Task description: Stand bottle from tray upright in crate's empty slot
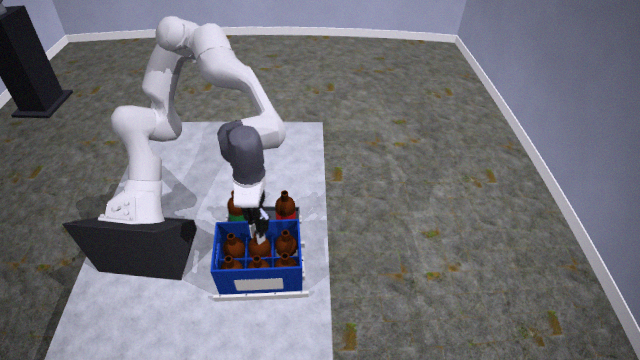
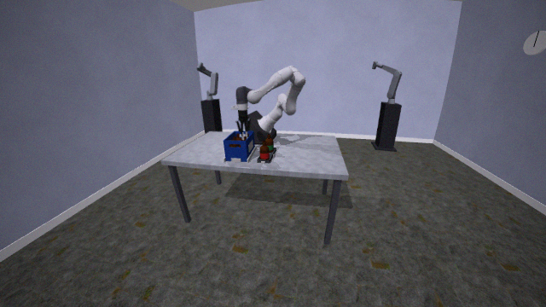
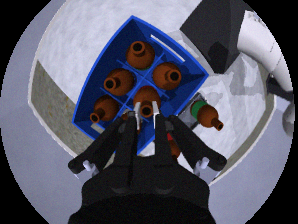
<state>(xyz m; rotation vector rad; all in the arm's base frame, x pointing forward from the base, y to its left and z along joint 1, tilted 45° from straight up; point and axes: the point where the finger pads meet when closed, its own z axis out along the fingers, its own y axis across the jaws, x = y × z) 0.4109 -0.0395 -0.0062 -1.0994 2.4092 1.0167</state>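
My hand is 9 cm above the bottle. Also, from my hand: dark tray: 2 cm behind, 18 cm to the left, 16 cm below; crate: 1 cm ahead, 4 cm to the right, 9 cm below.
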